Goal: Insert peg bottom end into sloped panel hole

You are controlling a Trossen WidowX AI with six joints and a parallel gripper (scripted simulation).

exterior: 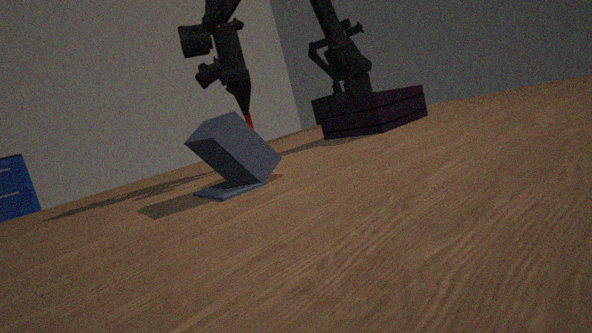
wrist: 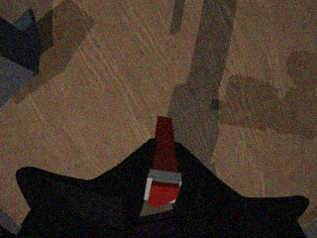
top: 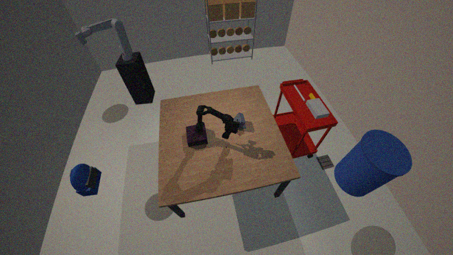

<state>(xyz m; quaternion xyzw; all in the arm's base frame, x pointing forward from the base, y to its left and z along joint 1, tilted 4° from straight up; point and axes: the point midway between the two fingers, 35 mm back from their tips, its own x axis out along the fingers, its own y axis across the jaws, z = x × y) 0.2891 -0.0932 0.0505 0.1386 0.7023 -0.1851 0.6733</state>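
Right now my gripper tip is 21 cm to the right of the sloped panel, 14 cm short of it and 6 cm above it. From my gripper tip the other things lie so: red peg: 2 cm above.
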